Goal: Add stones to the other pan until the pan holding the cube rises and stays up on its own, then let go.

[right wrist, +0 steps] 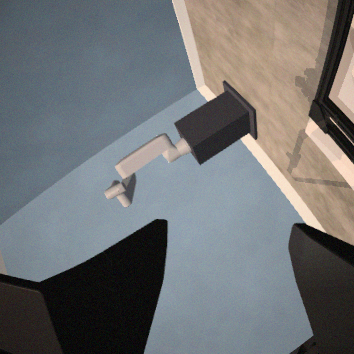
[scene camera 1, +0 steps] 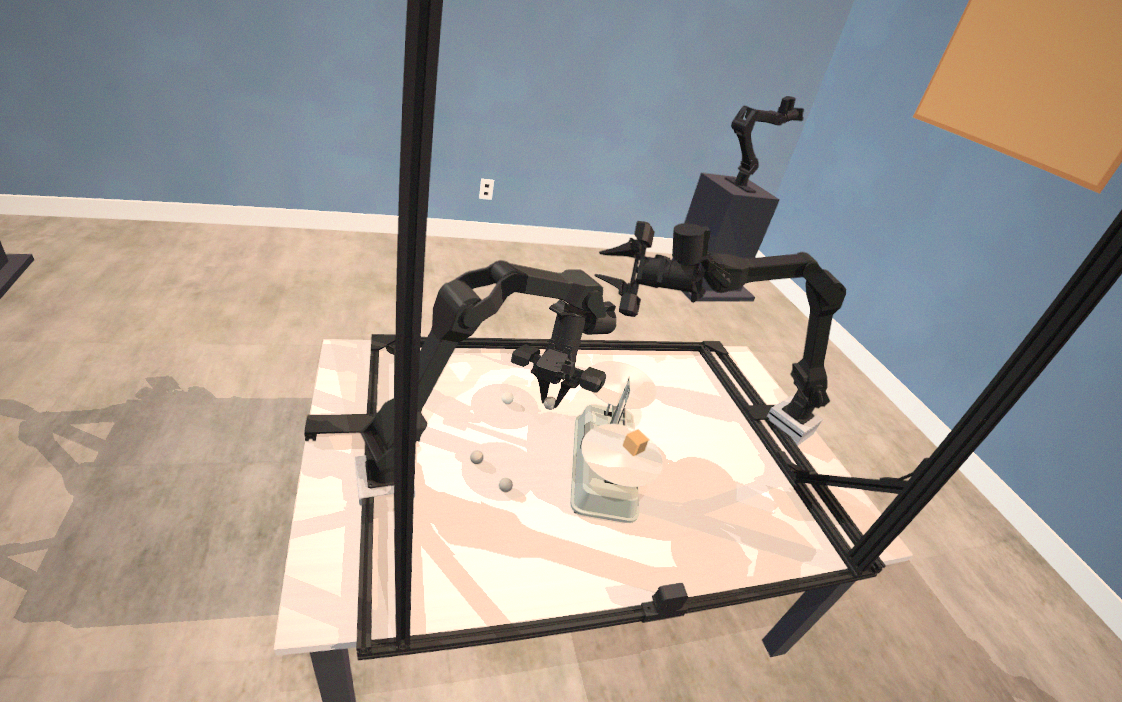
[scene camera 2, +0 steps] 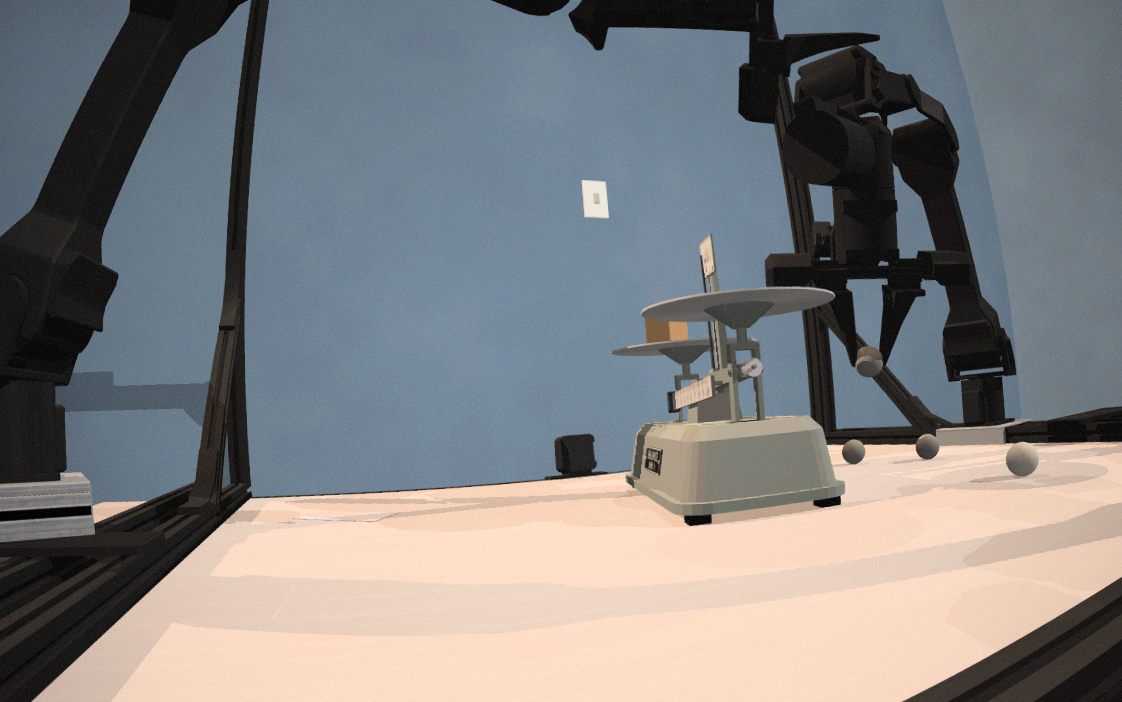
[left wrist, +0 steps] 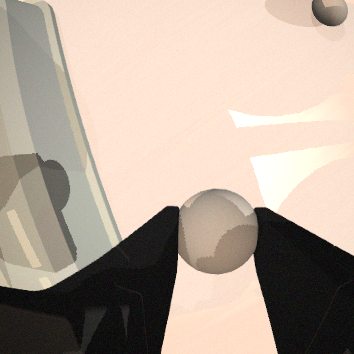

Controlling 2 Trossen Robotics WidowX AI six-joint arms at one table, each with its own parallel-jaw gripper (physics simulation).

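Pixels of known places: left gripper, between the fingertips: [scene camera 1: 549, 405] [scene camera 2: 868, 365] [left wrist: 215, 218]; right gripper, between the fingertips: [right wrist: 230, 233] [scene camera 1: 597, 264] [scene camera 2: 881, 4]; left arm's base, origin of its link: [scene camera 1: 384, 472] [scene camera 2: 984, 424]; right arm's base, origin of its link: [scene camera 1: 797, 413] [scene camera 2: 8, 480].
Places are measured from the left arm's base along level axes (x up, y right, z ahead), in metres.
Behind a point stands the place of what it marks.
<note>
The balance [scene camera 1: 608, 506] @[x 0.014, y 0.169, z 0.388 m] [scene camera 2: 736, 467] @[x 0.016, y -0.060, z 0.514 m] [left wrist: 30, 75] @[x 0.023, y 0.076, z 0.366 m] stands mid-table. An orange cube [scene camera 1: 635, 442] @[x 0.152, y 0.140, z 0.417 m] [scene camera 2: 666, 330] @[x 0.136, y 0.114, z 0.439 m] sits on its lower pan [scene camera 1: 608, 456] @[x 0.122, y 0.138, z 0.372 m] [scene camera 2: 628, 351] @[x 0.121, y 0.159, z 0.456 m]. The other pan [scene camera 2: 786, 299] @[x 0.133, y -0.075, z 0.465 m] is higher; scene camera 2 views it nearly edge-on. My left gripper [scene camera 1: 550, 399] @[x 0.083, y -0.048, z 0.332 m] [scene camera 2: 868, 351] @[x 0.083, y -0.048, z 0.332 m] [left wrist: 215, 218] @[x 0.083, y -0.048, z 0.332 m] is shut on a round grey stone [left wrist: 217, 240] @[x 0.100, y -0.049, z 0.333 m], above the table beside the balance. My right gripper [scene camera 1: 599, 264] @[x 0.326, y -0.199, z 0.446 m] [right wrist: 230, 233] @[x 0.326, y -0.199, z 0.446 m] is partly open, empty, high above the table's far side. Loose stones [scene camera 1: 507, 398] @[x 0.000, y -0.168, z 0.288 m] [scene camera 1: 476, 456] @[x 0.004, y -0.007, z 0.177 m] [scene camera 1: 505, 484] @[x 0.003, y 0.071, z 0.215 m] lie left of the balance in scene camera 1.
A black frame [scene camera 1: 537, 633] @[x -0.027, y 0.347, z 0.191 m] borders the table, with an upright post [scene camera 1: 413, 206] @[x 0.651, y 0.316, z -0.011 m] near the left arm. A small black box [scene camera 1: 669, 597] @[x 0.032, y 0.373, z 0.401 m] [scene camera 2: 575, 454] @[x 0.009, y 0.351, z 0.423 m] sits on the frame's front bar. Another arm stands on a dark pedestal [scene camera 1: 728, 211] [right wrist: 215, 127] beyond the table.
</note>
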